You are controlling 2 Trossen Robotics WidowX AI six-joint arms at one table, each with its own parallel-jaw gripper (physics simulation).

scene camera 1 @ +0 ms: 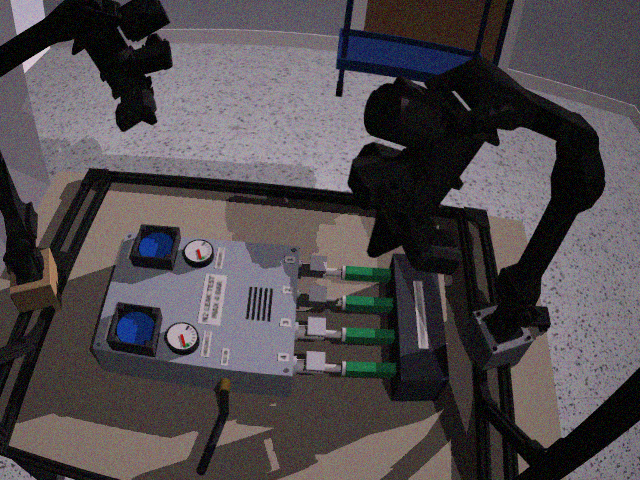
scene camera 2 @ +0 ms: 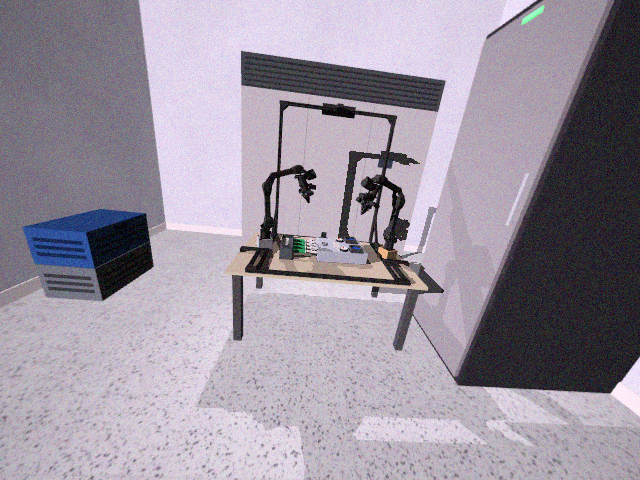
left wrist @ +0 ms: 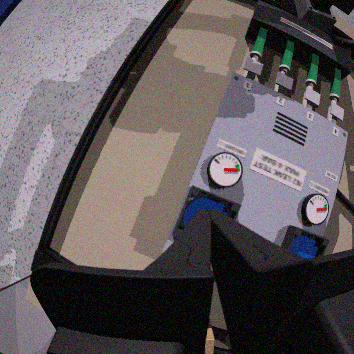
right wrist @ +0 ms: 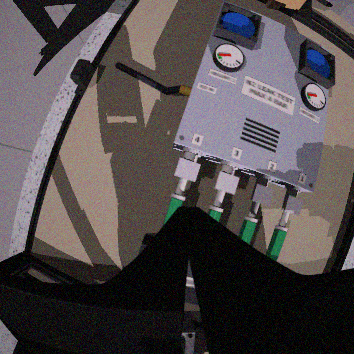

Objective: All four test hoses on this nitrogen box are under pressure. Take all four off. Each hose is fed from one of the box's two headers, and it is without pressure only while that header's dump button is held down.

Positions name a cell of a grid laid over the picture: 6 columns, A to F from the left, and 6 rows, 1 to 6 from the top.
Labels:
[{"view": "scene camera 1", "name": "left gripper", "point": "B2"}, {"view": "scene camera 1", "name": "right gripper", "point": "D4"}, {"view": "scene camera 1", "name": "grey nitrogen box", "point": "C4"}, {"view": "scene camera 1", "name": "dark block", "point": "D5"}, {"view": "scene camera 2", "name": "grey nitrogen box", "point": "D4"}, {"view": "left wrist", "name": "left gripper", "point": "D4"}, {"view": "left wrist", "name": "grey nitrogen box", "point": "E3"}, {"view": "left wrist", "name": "dark block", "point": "F1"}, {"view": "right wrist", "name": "right gripper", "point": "D4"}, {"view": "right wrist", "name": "grey nitrogen box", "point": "E2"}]

